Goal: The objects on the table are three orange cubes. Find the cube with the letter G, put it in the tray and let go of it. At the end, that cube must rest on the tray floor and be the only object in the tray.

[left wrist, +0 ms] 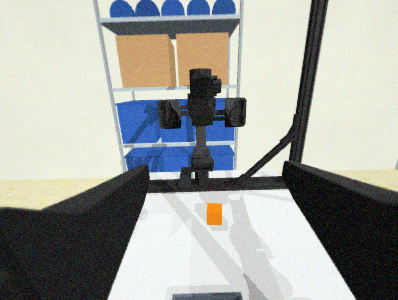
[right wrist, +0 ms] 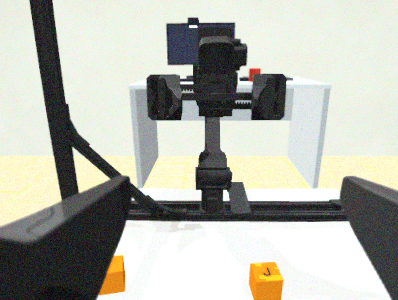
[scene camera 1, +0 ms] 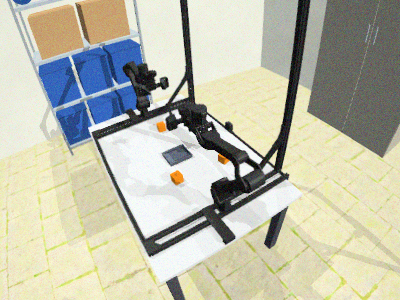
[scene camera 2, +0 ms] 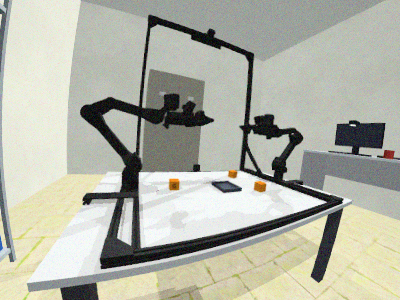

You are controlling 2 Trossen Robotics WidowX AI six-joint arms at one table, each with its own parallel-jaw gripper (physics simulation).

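Frame: origin at the left arm's base, x down, y left, z ahead, level; centimetres.
Where they show: left gripper, fingertip midpoint: (left wrist: 215, 169) (right wrist: 217, 102) (scene camera 1: 177, 108) (scene camera 2: 244, 126); right gripper, fingertip midpoint: (left wrist: 203, 117) (right wrist: 235, 187) (scene camera 1: 158, 91) (scene camera 2: 209, 121); left arm's base, origin of the base link: (right wrist: 212, 207) (scene camera 1: 223, 206) (scene camera 2: 277, 179); right arm's base, origin of the base link: (left wrist: 202, 182) (scene camera 1: 144, 115) (scene camera 2: 129, 188).
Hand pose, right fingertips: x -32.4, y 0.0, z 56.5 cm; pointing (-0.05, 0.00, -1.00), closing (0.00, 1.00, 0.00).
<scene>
Each offset is from my right fingertips to the top centre of the thing. Level surfaces: height alone.
An orange cube @(dx +29.9, dy -3.3, dz +14.8 cm) (scene camera 1: 161, 126) (scene camera 2: 174, 184) (left wrist: 214, 214) lies nearest the right arm's base; scene camera 2 shows a small dark mark on it resembling a G, though blurred. An orange cube with the letter J @(dx +29.9, dy +8.9, dz -29.8 cm) (scene camera 1: 176, 177) (scene camera 2: 260, 186) (right wrist: 266, 282) lies nearer the left arm. A third orange cube @(dx +29.9, dy -18.5, dz -31.0 cm) (scene camera 1: 223, 158) (scene camera 2: 232, 174) (right wrist: 114, 276) has no readable letter. The dark tray @(dx +32.6, dy +0.2, dz -13.2 cm) (scene camera 1: 177, 155) (scene camera 2: 226, 186) (left wrist: 207, 296) lies between the cubes, empty. My left gripper (scene camera 1: 200, 124) (scene camera 2: 244, 128) and right gripper (scene camera 1: 147, 79) (scene camera 2: 209, 120) are open, empty and high above the table.
The white table @(dx +34.4 cm) (scene camera 1: 140, 175) (scene camera 2: 200, 220) is bordered by black rails. A black gantry post (scene camera 1: 294, 85) (left wrist: 310, 75) (right wrist: 52, 100) rises at the side. The two arms face each other across the table. A shelf rack with blue bins (scene camera 1: 92, 72) stands beyond the right arm.
</scene>
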